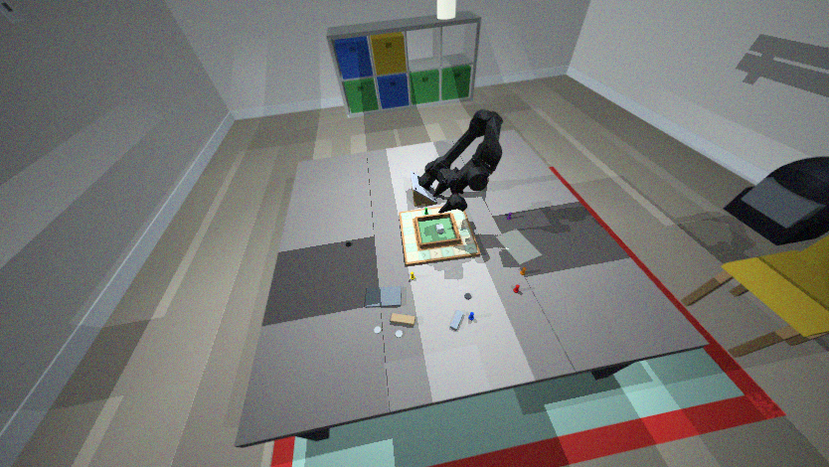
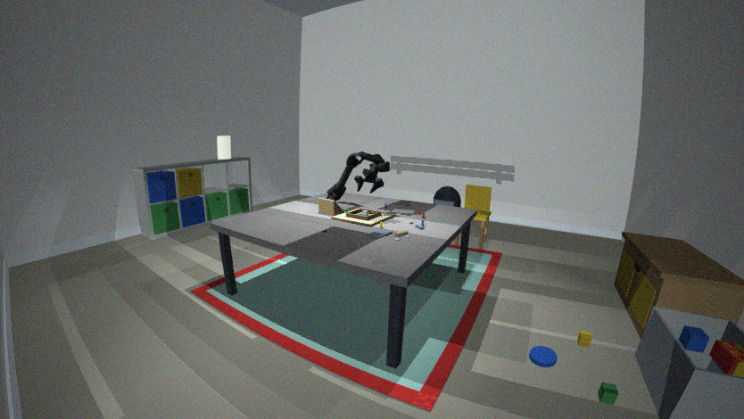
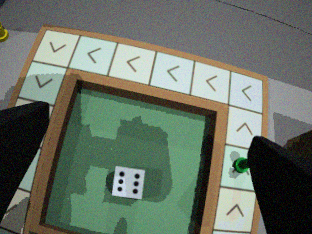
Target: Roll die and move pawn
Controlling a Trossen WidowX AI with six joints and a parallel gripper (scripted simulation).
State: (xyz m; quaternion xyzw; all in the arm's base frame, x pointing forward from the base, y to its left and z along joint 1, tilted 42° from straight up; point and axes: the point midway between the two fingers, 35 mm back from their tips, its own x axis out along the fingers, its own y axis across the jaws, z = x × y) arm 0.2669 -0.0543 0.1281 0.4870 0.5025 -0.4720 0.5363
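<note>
The green pawn is 130 mm below my gripper tip, 110 mm behind it and 30 mm to the right of it. The rest, counted from my gripper tip: yellow pawn (200 mm ahead, 140 mm below, 120 mm to the right); then white die (130 mm below, 10 mm to the left); then green dice tray (150 mm below).
</note>
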